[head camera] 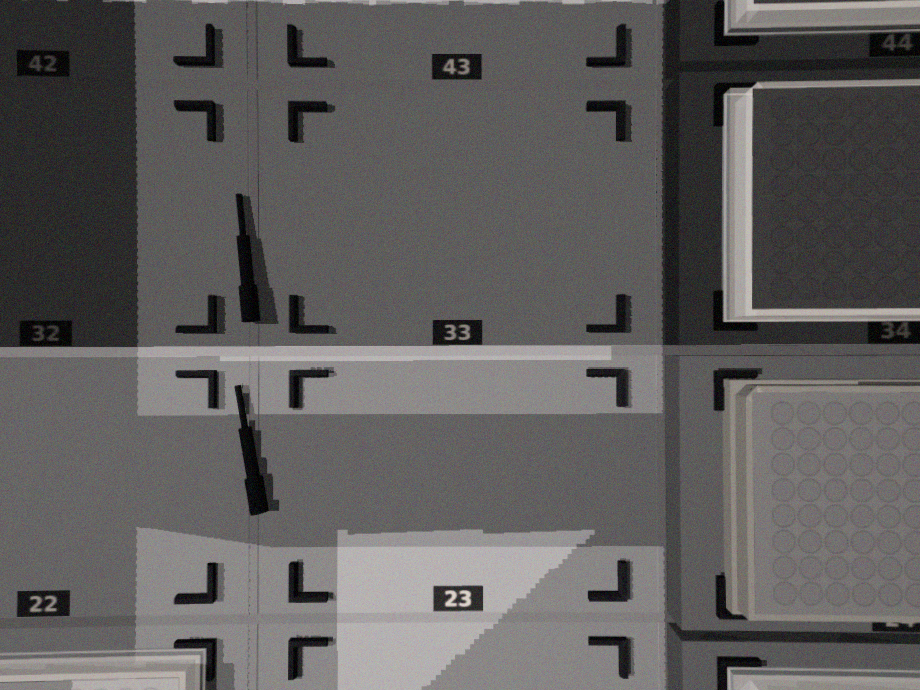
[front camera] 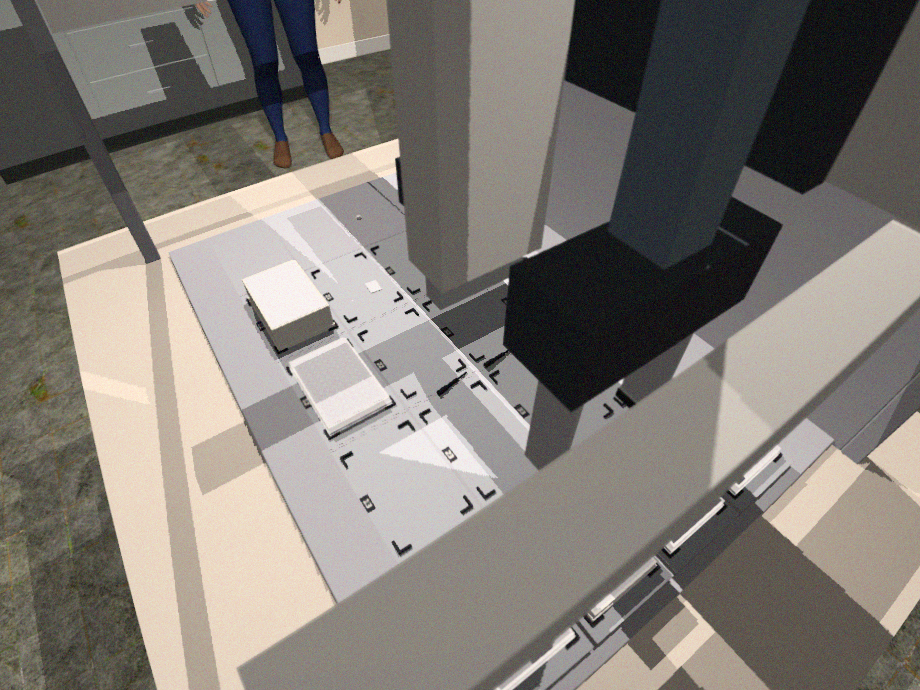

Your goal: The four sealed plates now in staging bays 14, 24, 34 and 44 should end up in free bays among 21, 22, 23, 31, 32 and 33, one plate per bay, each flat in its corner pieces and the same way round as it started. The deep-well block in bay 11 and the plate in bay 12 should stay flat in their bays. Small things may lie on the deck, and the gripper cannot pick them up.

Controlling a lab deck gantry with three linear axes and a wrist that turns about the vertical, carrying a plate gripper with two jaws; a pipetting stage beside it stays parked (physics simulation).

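Frame: origin at the robot's base, x ahead, y left, z up, level; centimetres.
Where they show: robot's base at its link origin: [front camera: 248,300].
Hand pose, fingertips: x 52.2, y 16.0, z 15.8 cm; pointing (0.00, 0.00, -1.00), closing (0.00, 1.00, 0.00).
Each offset is from my fingertips to the top centre of the thing. "spot": to the spot under its first point.
My gripper [front camera: 594,424] is open, with its two jaws wide apart and no plate seen between them; the front beam hides part of the jaws. In the head view, sealed plates sit in bay 34 @(spot: dx +0.2, dy +9.6, dz -12.9 cm) [head camera: 832,200], bay 24 @(spot: dx +0.1, dy -1.1, dz -12.9 cm) [head camera: 832,505], bay 44 @(spot: dx +0.4, dy +16.3, dz -13.4 cm) [head camera: 832,16] and bay 14 @(spot: dx +0.2, dy -7.6, dz -13.7 cm) [head camera: 824,680], all cut off by the frame. In the front view, plate edges show past the beam. The deep-well block @(dx -45.8, dy -11.7, dz -11.6 cm) [front camera: 288,297] sits in bay 11. The bay 12 plate @(dx -29.4, dy -11.7, dz -14.3 cm) [front camera: 338,378] [head camera: 96,668] lies flat beside it. Bays 23 and 33 show bare corner pieces.
One dark slim tool @(dx -21.3, dy +0.5, dz -15.0 cm) [front camera: 451,383] [head camera: 251,453] lies between bays 22 and 23; another dark slim tool @(dx -21.5, dy +8.1, dz -15.0 cm) [front camera: 496,358] [head camera: 247,259] lies between bays 32 and 33. A small white square @(spot: dx -44.1, dy +1.2, dz -15.7 cm) [front camera: 373,285] lies near bay 21. The parked stage [front camera: 505,148] stands behind the gripper.
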